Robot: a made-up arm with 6 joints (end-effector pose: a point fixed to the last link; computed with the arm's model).
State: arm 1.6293 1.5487 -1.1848 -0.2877 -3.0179 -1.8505
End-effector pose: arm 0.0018 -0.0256 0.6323 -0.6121 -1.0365 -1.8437
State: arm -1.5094 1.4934 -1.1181 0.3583 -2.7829 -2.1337
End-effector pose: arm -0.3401 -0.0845 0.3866 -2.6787 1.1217 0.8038
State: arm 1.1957 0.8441 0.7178 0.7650 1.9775 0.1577
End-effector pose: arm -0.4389 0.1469 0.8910 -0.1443 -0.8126 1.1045
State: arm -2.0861 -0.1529 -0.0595 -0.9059 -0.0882 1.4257
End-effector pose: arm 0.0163 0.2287 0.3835 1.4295 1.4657 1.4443
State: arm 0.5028 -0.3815 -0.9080 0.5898 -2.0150 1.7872
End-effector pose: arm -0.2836 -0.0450 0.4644 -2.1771 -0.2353 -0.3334
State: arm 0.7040 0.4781 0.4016 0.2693 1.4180 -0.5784
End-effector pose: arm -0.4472 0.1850 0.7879 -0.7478 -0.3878 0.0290
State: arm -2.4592 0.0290 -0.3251 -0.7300 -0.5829 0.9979
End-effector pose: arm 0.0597 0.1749 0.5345 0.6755 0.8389 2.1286
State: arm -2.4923 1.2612 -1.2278 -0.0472 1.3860 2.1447
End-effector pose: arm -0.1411 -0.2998 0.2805 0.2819 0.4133 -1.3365
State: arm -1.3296 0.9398 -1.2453 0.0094 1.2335 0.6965
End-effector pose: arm -0.3607 -0.3529 0.3482 0.2925 2.4541 -1.3542
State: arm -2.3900 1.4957 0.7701 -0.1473 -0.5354 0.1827
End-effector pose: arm 0.0057 0.0906 0.7323 -0.2271 -0.8459 1.8665
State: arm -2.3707 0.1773 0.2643 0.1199 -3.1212 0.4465
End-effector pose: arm 0.0002 -0.0818 0.3131 0.5616 1.8195 -1.4620
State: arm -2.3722 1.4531 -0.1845 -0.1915 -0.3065 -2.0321
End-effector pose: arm 0.0707 0.0467 0.3560 -1.7083 1.8097 1.5353
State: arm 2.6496 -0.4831 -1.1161 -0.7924 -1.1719 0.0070
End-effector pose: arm -0.1058 0.1090 0.6463 -1.8524 0.9506 0.9587
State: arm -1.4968 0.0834 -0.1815 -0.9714 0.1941 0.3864
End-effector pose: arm -0.1363 0.2095 0.3427 -1.3267 -1.9053 -1.6419
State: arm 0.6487 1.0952 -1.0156 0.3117 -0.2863 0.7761
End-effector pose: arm -0.4179 -0.1168 0.7480 -0.8518 -2.0629 0.2116
